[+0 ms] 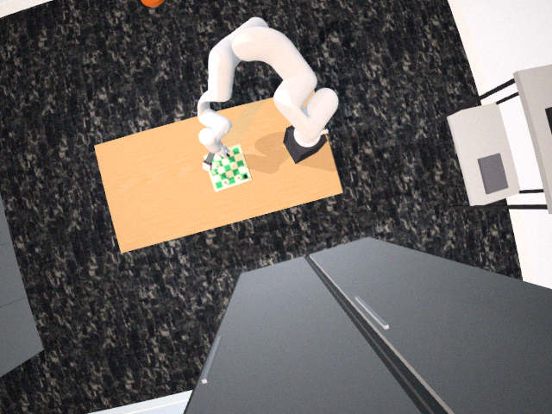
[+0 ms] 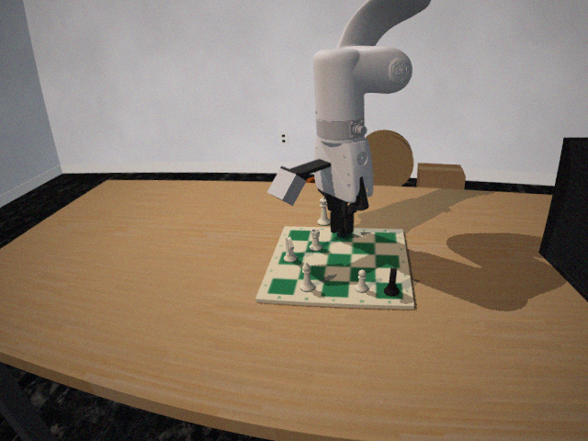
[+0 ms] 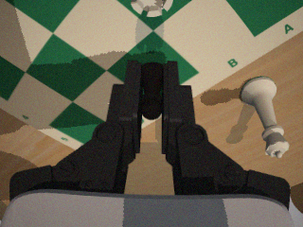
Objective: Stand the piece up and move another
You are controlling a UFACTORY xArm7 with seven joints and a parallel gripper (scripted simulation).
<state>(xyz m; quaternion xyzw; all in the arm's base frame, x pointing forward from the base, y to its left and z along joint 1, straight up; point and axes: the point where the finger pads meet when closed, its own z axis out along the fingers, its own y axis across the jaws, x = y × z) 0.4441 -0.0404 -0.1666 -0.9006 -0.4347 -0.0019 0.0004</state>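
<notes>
My hand is 10 mm above the black pawn. The rest, counted from my hand: chessboard 80 mm to the left, 30 mm below, 10 mm behind; tall black piece 150 mm to the left, 100 mm behind, 10 mm below; white pawn 140 mm to the left, 50 mm behind, 20 mm below.
</notes>
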